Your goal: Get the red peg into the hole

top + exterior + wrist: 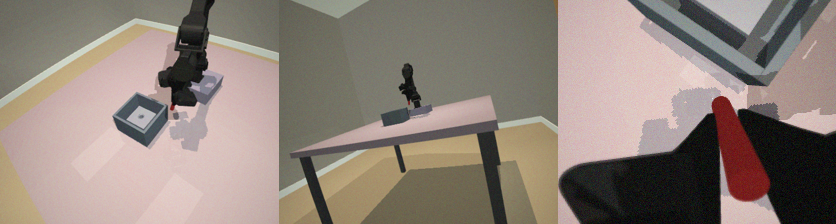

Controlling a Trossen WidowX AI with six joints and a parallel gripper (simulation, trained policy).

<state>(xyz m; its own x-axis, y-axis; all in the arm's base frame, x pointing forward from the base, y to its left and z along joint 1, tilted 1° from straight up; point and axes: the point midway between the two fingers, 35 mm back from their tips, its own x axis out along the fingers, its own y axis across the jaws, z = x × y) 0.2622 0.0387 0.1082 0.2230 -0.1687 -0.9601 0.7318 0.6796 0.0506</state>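
The light grey plate is 11 cm to the right of my gripper tip, 10 cm below it and 6 cm ahead of it. The rest, counted from my gripper tip: grey box: 12 cm below, 11 cm to the right, 6 cm ahead; then red peg: 1 cm above.
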